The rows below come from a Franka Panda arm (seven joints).
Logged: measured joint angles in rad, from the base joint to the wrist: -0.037 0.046 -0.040 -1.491 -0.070 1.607 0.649; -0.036 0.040 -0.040 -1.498 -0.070 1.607 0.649; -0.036 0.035 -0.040 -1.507 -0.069 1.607 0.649; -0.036 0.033 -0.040 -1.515 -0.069 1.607 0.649; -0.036 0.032 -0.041 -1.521 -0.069 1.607 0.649; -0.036 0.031 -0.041 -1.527 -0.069 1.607 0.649; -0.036 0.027 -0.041 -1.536 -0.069 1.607 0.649; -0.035 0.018 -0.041 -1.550 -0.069 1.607 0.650; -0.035 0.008 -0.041 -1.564 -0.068 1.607 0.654; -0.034 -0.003 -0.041 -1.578 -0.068 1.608 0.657; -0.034 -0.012 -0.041 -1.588 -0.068 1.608 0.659; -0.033 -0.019 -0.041 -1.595 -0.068 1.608 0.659; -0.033 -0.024 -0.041 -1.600 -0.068 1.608 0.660
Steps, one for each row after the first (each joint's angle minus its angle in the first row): 0.001 -0.006 0.000 -0.007 0.000 0.000 0.000; 0.001 -0.011 0.000 -0.016 0.001 0.000 0.000; 0.001 -0.013 0.000 -0.024 0.001 0.000 0.000; 0.001 -0.014 -0.001 -0.030 0.001 0.000 0.000; 0.001 -0.015 -0.001 -0.036 0.001 0.000 0.000; 0.001 -0.019 -0.001 -0.045 0.001 0.000 0.000; 0.002 -0.028 -0.001 -0.059 0.001 0.000 0.001; 0.002 -0.038 -0.001 -0.073 0.002 0.000 0.005; 0.003 -0.049 -0.001 -0.087 0.002 0.001 0.008; 0.003 -0.058 -0.001 -0.097 0.002 0.001 0.010; 0.004 -0.065 -0.001 -0.104 0.002 0.001 0.010; 0.004 -0.070 -0.001 -0.109 0.002 0.001 0.011
